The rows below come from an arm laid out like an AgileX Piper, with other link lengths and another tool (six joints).
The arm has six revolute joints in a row. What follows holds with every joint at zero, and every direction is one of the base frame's. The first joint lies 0.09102 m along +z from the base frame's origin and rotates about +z. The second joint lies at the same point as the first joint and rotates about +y. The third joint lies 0.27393 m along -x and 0.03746 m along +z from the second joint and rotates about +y. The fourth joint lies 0.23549 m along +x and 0.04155 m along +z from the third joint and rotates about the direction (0.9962, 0, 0.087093). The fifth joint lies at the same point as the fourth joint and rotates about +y. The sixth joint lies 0.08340 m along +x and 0.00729 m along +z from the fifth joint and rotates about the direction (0.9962, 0, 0.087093). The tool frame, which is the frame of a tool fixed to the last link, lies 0.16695 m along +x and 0.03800 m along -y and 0.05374 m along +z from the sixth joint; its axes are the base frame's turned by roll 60.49, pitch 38.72 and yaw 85.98 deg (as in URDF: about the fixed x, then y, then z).
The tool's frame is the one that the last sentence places.
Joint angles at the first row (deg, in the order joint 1, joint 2, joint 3, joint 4, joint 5, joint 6):
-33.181, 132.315, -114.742, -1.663, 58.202, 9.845
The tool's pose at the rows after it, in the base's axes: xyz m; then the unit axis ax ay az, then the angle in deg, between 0 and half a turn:
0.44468 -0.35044 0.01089 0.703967 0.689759 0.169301 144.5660
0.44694 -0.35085 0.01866 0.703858 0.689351 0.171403 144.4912
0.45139 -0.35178 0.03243 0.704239 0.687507 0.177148 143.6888
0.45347 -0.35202 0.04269 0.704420 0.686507 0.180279 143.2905
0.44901 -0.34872 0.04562 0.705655 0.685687 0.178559 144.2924
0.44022 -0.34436 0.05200 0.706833 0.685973 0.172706 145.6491
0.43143 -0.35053 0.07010 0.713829 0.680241 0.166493 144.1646
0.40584 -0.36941 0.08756 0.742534 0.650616 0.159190 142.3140
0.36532 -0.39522 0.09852 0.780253 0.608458 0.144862 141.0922
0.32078 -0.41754 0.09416 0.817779 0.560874 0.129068 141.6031
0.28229 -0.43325 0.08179 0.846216 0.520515 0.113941 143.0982
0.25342 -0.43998 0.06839 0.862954 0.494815 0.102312 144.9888
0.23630 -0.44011 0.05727 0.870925 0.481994 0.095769 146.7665
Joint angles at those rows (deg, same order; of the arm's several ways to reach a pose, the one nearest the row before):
-33.181, 132.539, -115.892, -1.663, 59.301, 9.767
-33.181, 132.775, -118.193, -1.396, 61.233, 9.624
-33.181, 132.775, -121.145, -0.915, 63.267, 9.624
-33.181, 132.773, -123.422, -0.648, 65.082, 9.624
-33.182, 132.329, -123.807, -0.552, 66.939, 9.624
-33.181, 131.175, -123.809, -0.833, 69.574, 9.624
-33.799, 129.035, -123.504, -1.721, 70.266, 10.435
-36.731, 126.094, -121.841, -1.971, 70.398, 12.363
-41.376, 123.173, -119.204, -2.163, 70.398, 14.243
-46.471, 121.668, -116.327, -1.938, 70.397, 15.866
-50.811, 121.546, -114.185, -1.801, 70.527, 16.949
-53.826, 121.545, -111.897, -1.801, 70.522, 17.293
-55.432, 121.547, -109.943, -1.801, 70.522, 17.293

